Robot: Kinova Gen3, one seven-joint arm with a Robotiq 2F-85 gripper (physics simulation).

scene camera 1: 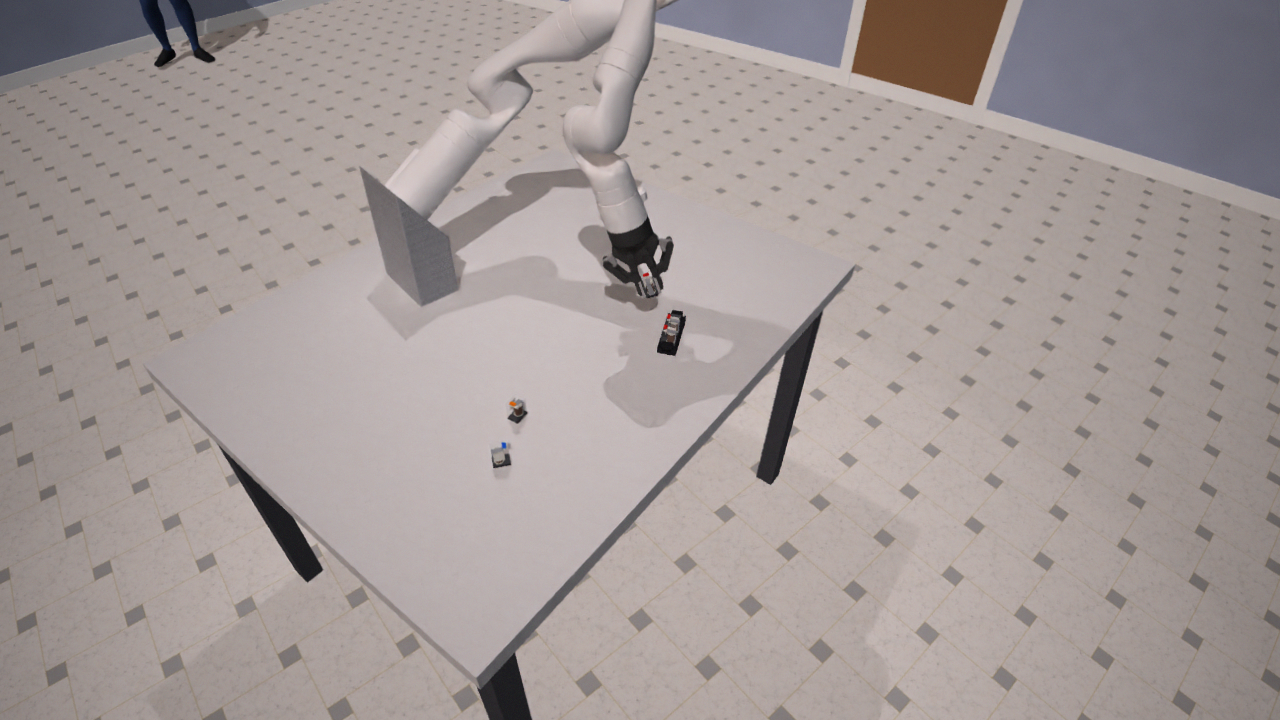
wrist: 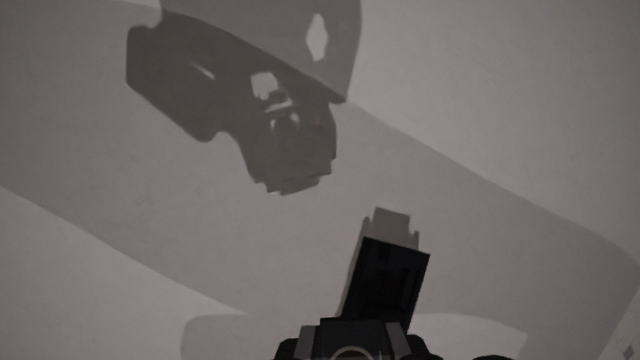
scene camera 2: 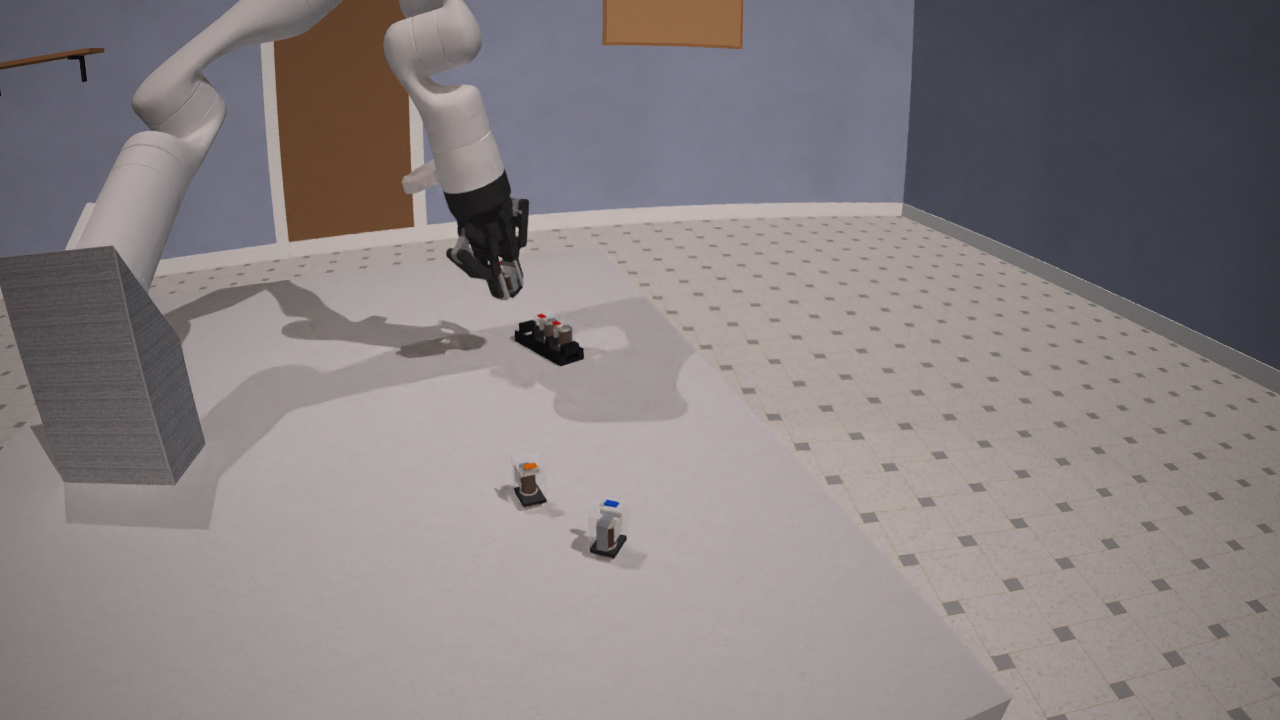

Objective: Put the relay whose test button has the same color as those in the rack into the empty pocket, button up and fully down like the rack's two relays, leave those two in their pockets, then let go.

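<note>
My gripper (scene camera 1: 648, 284) (scene camera 2: 506, 284) is shut on a relay with a red button (scene camera 1: 646, 275) (scene camera 2: 508, 274), held above the table, beside and above the black rack (scene camera 1: 668, 348) (scene camera 2: 538, 347). In the wrist view the held relay's dark base (wrist: 356, 328) covers part of the rack. Two relays with red buttons (scene camera 1: 671, 327) (scene camera 2: 551, 327) stand upright in the rack. The wrist view shows the rack's other end, with an empty pocket (wrist: 387, 280). The held relay's exact tilt is hard to tell.
A relay with an orange button (scene camera 1: 516, 410) (scene camera 2: 529, 483) and a relay with a blue button (scene camera 1: 501, 455) (scene camera 2: 608, 530) stand on the table (scene camera 1: 358, 429) (scene camera 2: 358, 573), away from the rack. A grey wedge-shaped block (scene camera 1: 416, 255) (scene camera 2: 98, 376) stands near the arm's base.
</note>
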